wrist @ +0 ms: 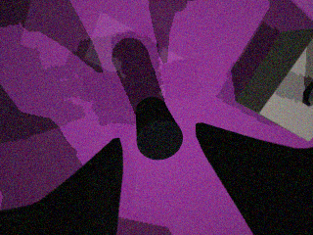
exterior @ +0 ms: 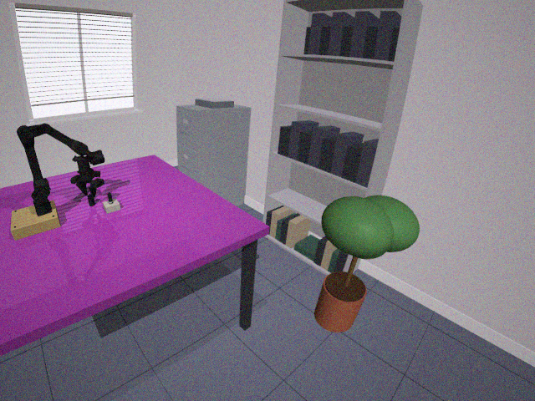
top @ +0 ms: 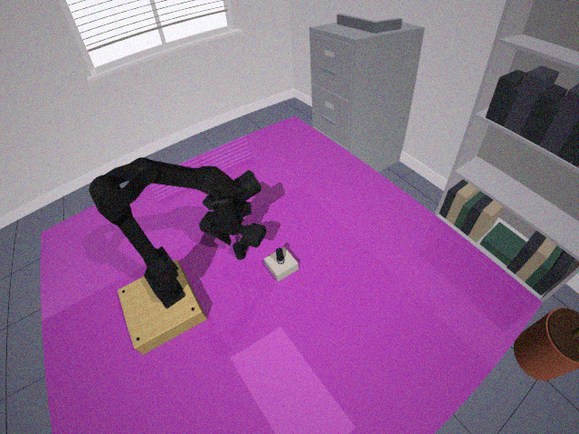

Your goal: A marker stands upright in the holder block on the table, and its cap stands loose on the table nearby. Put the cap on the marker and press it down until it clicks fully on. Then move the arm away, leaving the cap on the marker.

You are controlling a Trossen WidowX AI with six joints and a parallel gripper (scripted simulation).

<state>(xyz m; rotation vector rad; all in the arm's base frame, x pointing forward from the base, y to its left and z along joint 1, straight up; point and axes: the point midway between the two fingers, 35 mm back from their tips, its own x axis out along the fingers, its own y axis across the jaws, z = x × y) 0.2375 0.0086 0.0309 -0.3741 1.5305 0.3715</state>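
The black marker cap is 20 mm below my gripper tip.
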